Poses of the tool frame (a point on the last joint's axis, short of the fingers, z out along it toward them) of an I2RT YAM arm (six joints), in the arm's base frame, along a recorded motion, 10 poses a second.
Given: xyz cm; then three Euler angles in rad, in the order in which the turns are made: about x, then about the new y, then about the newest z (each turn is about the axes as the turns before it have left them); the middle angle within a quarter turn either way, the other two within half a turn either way.
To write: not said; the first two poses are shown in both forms.
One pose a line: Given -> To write
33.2 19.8 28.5 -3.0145 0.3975 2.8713 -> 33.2 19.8 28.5 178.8 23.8 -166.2
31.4 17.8 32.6 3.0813 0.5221 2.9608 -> 31.4 17.8 32.6 -170.2 28.6 -166.2
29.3 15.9 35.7 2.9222 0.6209 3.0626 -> 29.3 15.9 35.7 -161.8 33.3 -165.9
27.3 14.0 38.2 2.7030 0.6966 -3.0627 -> 27.3 14.0 38.2 -151.5 37.8 -165.3
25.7 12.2 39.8 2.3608 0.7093 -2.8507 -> 25.7 12.2 39.8 -134.9 40.2 -162.1
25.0 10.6 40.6 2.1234 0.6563 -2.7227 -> 25.0 10.6 40.6 -122.7 39.7 -160.2
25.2 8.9 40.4 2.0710 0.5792 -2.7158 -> 25.2 8.9 40.4 -120.2 37.0 -162.6
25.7 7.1 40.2 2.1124 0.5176 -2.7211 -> 25.7 7.1 40.2 -123.4 35.6 -167.4
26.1 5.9 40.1 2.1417 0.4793 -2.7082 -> 26.1 5.9 40.1 -126.0 35.4 -171.2
